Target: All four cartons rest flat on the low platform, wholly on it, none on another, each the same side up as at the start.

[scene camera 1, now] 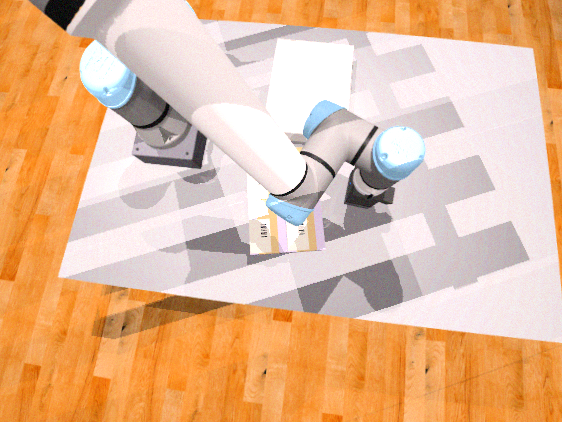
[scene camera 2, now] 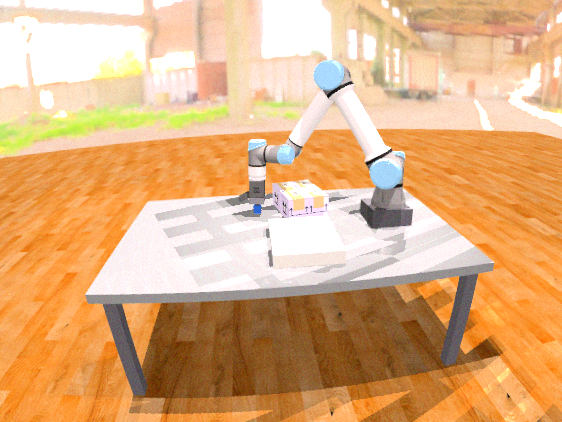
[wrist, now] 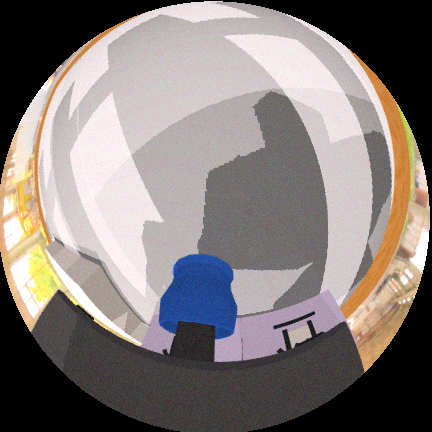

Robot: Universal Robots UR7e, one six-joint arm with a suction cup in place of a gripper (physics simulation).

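Seen in the pictures: hand, tool point: (scene camera 2: pixel 257 212) (wrist: pixel 202 277); arm's base, link origin: (scene camera 1: pixel 165 124) (scene camera 2: pixel 388 203).
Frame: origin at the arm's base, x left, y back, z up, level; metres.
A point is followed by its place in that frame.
White, lilac and orange cartons (scene camera 1: pixel 262 242) (scene camera 2: pixel 301 199) (wrist: pixel 257 332) stand close together on the table; the arm covers part of them in scene camera 1, so I cannot tell each one apart. The low white platform (scene camera 1: pixel 312 75) {z -0.024, x 0.265, y -0.368 m} (scene camera 2: pixel 305 235) {z -0.024, x 0.248, y -0.362 m} lies beside the group, with no carton seen on it. My suction gripper, a blue cup (scene camera 2: pixel 257 209) (wrist: pixel 199 295) under a dark tool body, points down a little above the table. It stands beside the cartons' lilac side, apart from it, and nothing shows on the cup. In scene camera 1 the cup is hidden under the tool.
The arm's dark base (scene camera 1: pixel 167 152) {z -0.004, x -0.079, y -0.032 m} (scene camera 2: pixel 386 214) {z -0.014, x 0.087, y -0.027 m} stands on the table (scene camera 1: pixel 500 150) {z -0.072, x 0.182, y -0.972 m} (scene camera 2: pixel 140 270) {z -0.072, x 0.421, y -0.930 m} near one end. The forearm passes over the cartons and a corner of the platform in scene camera 1. Wooden floor lies beyond the table's edges.
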